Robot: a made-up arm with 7 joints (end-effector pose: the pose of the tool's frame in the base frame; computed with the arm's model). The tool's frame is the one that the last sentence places.
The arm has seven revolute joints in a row. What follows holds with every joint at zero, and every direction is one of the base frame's. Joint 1 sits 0.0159 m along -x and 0.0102 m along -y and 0.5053 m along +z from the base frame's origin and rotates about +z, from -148.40 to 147.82 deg. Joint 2 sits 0.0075 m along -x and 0.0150 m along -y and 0.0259 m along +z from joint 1 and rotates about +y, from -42.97 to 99.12 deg. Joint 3 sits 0.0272 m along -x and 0.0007 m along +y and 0.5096 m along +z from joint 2 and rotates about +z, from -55.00 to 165.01 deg. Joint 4 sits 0.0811 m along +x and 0.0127 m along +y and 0.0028 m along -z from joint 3 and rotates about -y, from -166.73 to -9.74 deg. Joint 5 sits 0.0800 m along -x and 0.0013 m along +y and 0.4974 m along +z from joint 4 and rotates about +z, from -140.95 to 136.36 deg. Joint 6 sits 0.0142 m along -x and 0.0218 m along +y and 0.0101 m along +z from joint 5 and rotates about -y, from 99.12 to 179.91 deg. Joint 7 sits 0.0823 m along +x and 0.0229 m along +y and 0.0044 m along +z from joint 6 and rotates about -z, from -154.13 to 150.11 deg. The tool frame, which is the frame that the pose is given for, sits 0.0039 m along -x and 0.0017 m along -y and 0.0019 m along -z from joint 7; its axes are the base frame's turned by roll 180.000, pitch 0.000 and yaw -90.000 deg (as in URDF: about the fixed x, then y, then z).
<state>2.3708 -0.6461 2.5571 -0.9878 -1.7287 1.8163 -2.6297</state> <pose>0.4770 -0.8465 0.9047 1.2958 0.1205 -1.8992</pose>
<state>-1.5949 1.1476 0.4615 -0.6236 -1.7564 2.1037 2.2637</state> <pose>0.1802 -1.0340 0.6597 -1.6694 -1.7895 1.8456</pose>
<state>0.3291 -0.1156 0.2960 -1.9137 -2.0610 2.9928 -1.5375</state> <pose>0.3298 0.3495 0.9168 0.5236 1.7901 1.1098</pose>
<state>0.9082 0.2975 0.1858 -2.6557 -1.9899 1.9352 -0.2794</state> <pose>0.1035 0.2918 0.4381 1.3864 1.4872 0.9928</pose>
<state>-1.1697 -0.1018 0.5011 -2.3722 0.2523 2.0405 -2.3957</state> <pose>0.4386 -0.2972 0.7664 -2.8606 -0.0093 0.0924</pose>
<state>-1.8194 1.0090 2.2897 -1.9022 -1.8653 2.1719 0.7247</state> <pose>0.3847 -0.1338 1.1211 -1.3554 1.4967 -1.5835</pose>
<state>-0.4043 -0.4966 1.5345 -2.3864 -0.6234 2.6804 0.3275</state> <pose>0.0122 0.5542 0.6543 -2.7529 0.2086 -1.2338</pose>
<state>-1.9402 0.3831 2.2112 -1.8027 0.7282 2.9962 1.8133</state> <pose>0.5035 -0.0415 1.2031 0.7451 1.6504 1.2739</pose>
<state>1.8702 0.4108 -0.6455 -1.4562 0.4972 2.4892 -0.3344</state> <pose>0.1276 0.7851 1.0204 -2.4013 0.2009 -0.0459</pose>
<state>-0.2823 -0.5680 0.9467 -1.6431 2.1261 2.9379 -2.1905</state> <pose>0.1455 0.3846 1.1969 -1.3784 0.0445 -1.0498</pose>
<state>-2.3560 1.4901 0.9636 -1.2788 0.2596 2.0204 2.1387</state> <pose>-0.2424 -0.9479 0.3237 2.1910 0.5793 1.7062</pose>
